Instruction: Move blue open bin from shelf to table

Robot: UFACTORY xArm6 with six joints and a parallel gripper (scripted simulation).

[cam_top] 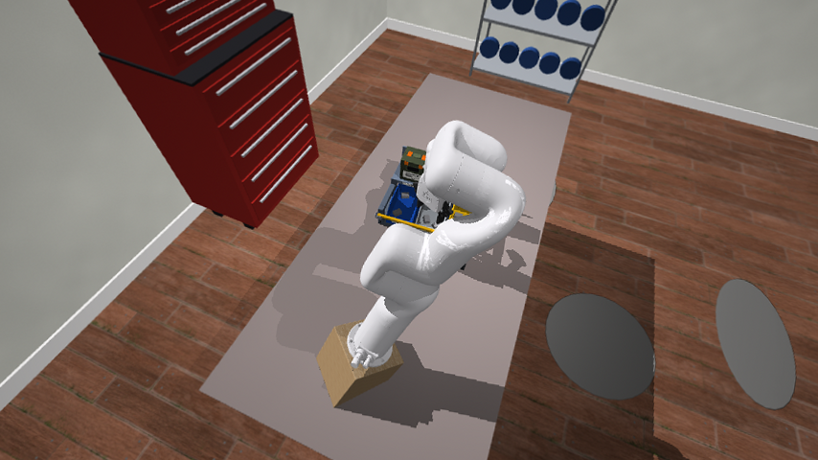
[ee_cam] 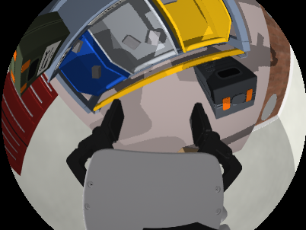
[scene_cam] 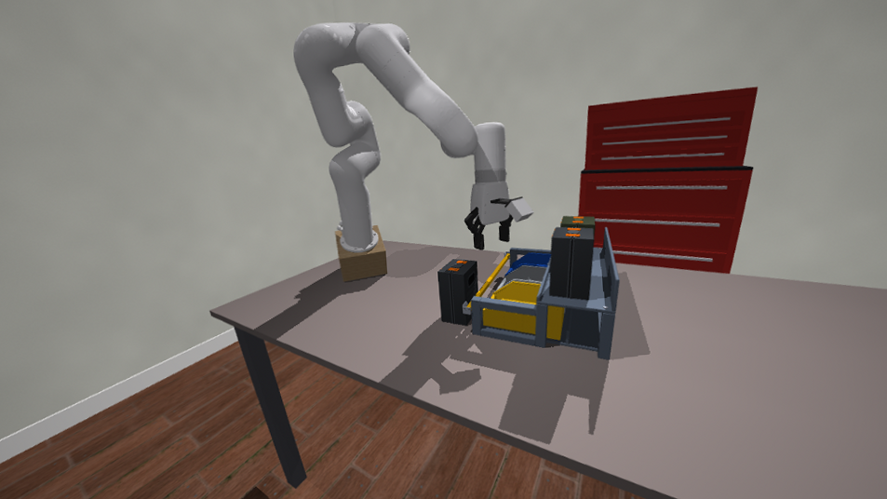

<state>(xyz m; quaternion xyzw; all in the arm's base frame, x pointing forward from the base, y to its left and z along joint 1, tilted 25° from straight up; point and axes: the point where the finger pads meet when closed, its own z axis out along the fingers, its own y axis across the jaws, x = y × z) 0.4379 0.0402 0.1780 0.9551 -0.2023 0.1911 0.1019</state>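
Now: the yellow rod 10 cm below my hand. Round my hand: grey bin: 10 cm ahead, 12 cm below; then blue open bin: 10 cm ahead, 12 cm to the left, 12 cm below; then yellow bin: 11 cm ahead, 11 cm to the right, 12 cm below.
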